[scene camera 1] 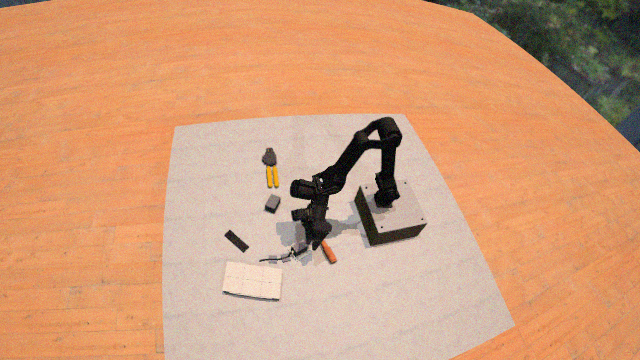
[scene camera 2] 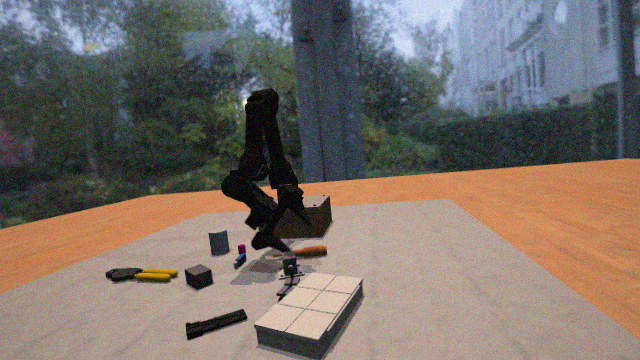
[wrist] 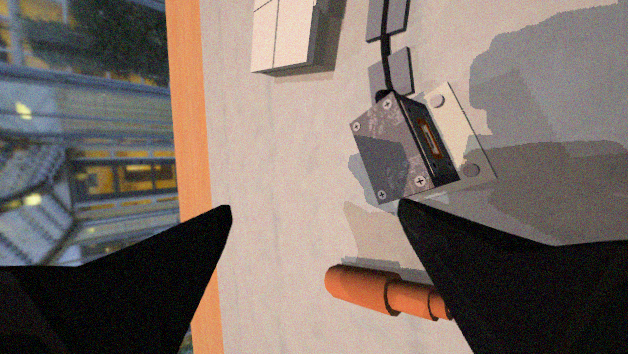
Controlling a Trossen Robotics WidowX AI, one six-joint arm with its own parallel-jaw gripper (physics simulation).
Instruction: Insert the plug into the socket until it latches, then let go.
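Frame: origin at the arm's base, x ahead, y left, z up, level; centimetres.
Seen in the pictures: gripper, fingertip midpoint: (scene camera 1: 310, 247) (scene camera 2: 300, 239) (wrist: 315, 209); arm's base, origin of the base link: (scene camera 1: 383, 200).
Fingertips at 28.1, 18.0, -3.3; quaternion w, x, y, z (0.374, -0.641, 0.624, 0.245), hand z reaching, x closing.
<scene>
Offsets run from my fingertips to a thing's top centre, as dx, dy, dz. "spot": to the spot under its first point.
The socket @[+3.7, -1.7, -2.7] (scene camera 1: 300, 248) (scene camera 2: 290, 266) (wrist: 395, 150) is a small dark box with screws on top, a narrow orange-rimmed slot in one side, a pale flange and a black cable. A small blue piece @[+1.1, -18.3, -5.1] (scene camera 2: 240, 259) with a magenta piece @[-6.8, -23.3, -4.6] (scene camera 2: 242, 248) behind it lies on the mat in scene camera 2; it may be the plug, but it is too small to tell. Neither piece shows in the wrist view. My gripper (scene camera 1: 316, 242) (scene camera 2: 300, 239) (wrist: 315, 209) is open and empty, tilted above the mat near the socket. In the wrist view its right fingertip appears just below the socket.
An orange-handled screwdriver @[-5.8, -3.8, -4.4] (scene camera 1: 329, 251) (scene camera 2: 312, 251) (wrist: 360, 287) lies beside the socket. A tiled box @[+19.6, +11.2, -3.6] (scene camera 1: 252, 281) (scene camera 2: 320, 305) (wrist: 290, 40), a black bar @[+26.1, -4.7, -5.6] (scene camera 1: 236, 241) (scene camera 2: 217, 323), a dark block @[+13.1, -21.2, -3.6] (scene camera 1: 272, 203) (scene camera 2: 198, 276), yellow-handled pliers @[spot: +14.9, -44.6, -5.6] (scene camera 1: 270, 159) (scene camera 2: 125, 274) and a grey cylinder @[-6.6, -31.4, -0.1] (scene camera 2: 219, 243) stand or lie around.
</scene>
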